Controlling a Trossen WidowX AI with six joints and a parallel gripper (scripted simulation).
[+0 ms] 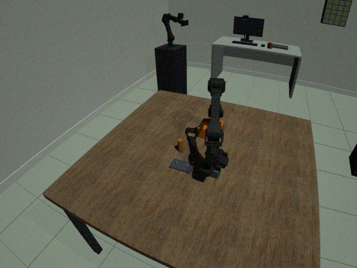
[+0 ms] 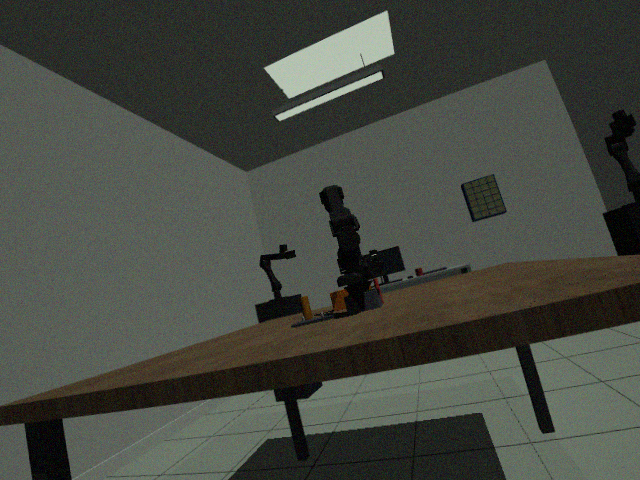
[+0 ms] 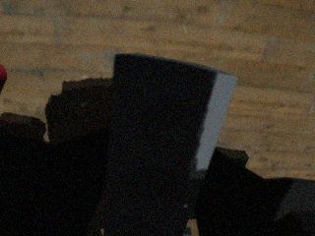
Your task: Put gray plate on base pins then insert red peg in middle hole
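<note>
My gripper tip is now 2 cm short of the gray base and 16 cm to the left of it. The rest, counted from my gripper tip: gray plate (3 cm above); orange cylinder (8 cm behind, 23 cm to the right, 3 cm above); dark red peg (11 cm behind, 2 cm to the left, 3 cm above).
</note>
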